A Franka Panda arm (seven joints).
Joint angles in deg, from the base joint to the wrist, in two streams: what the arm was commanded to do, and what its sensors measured. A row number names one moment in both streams.
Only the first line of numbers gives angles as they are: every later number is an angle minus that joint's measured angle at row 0.
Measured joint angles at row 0: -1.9 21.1 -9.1 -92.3 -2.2 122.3 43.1
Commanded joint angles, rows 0 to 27: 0.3 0.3 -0.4 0.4 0.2 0.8 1.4; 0.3 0.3 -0.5 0.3 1.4 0.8 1.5; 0.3 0.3 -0.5 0.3 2.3 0.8 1.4; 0.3 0.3 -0.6 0.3 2.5 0.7 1.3; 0.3 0.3 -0.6 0.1 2.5 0.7 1.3; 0.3 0.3 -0.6 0.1 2.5 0.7 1.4; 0.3 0.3 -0.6 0.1 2.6 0.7 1.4; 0.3 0.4 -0.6 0.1 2.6 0.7 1.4; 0.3 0.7 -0.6 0.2 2.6 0.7 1.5; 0.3 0.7 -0.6 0.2 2.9 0.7 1.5; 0.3 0.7 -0.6 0.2 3.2 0.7 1.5; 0.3 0.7 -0.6 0.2 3.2 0.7 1.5; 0.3 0.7 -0.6 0.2 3.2 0.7 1.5; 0.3 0.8 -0.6 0.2 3.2 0.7 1.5; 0.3 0.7 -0.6 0.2 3.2 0.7 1.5; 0.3 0.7 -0.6 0.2 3.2 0.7 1.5; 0.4 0.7 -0.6 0.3 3.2 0.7 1.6; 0.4 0.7 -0.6 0.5 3.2 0.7 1.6; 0.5 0.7 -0.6 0.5 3.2 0.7 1.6; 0.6 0.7 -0.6 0.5 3.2 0.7 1.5; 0.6 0.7 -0.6 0.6 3.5 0.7 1.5; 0.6 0.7 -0.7 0.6 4.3 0.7 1.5; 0.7 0.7 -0.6 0.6 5.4 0.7 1.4; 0.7 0.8 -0.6 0.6 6.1 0.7 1.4; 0.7 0.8 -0.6 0.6 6.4 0.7 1.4; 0.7 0.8 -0.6 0.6 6.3 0.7 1.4; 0.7 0.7 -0.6 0.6 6.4 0.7 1.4; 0.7 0.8 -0.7 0.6 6.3 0.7 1.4
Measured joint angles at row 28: 0.2 0.3 -0.3 0.1 5.3 0.1 0.7
